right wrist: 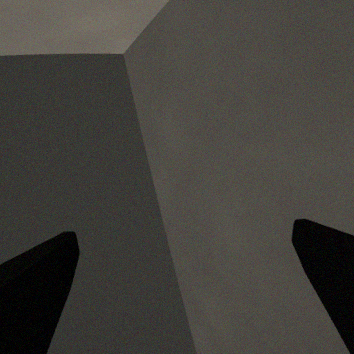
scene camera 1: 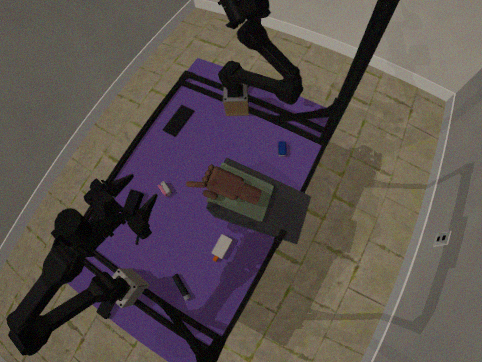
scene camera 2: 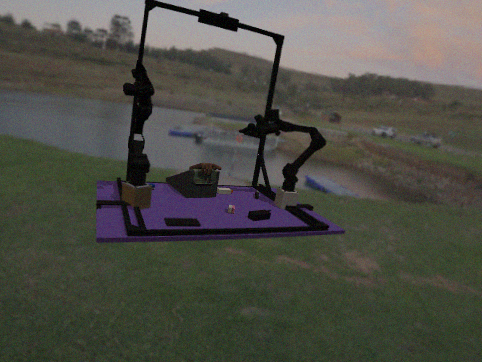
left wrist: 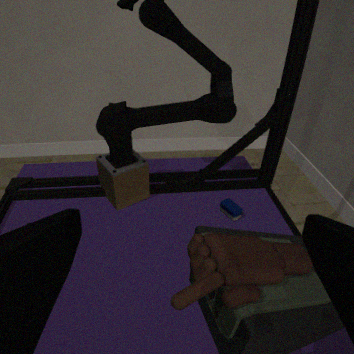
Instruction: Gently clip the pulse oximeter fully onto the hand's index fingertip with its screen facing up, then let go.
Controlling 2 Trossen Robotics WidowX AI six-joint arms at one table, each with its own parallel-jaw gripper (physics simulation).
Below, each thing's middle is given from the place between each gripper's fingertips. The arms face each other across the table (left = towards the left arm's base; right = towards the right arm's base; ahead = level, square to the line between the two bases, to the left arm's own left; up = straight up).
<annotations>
The index finger (left wrist: pixel 194 291) lies 16 cm behind my right hand, 48 cm to the left of it and 45 cm below it. The rest, counted from my right hand: dark grey plate (scene camera 1: pixel 287 208): 35 cm behind, 42 cm to the left, 61 cm below.
My left gripper is now 210 mm above the index finger, 90 mm to the left of it and 40 mm past it. From my left hand the other things lie so: dark grey plate: 360 mm below, 240 mm behind, 160 mm to the right.
</annotations>
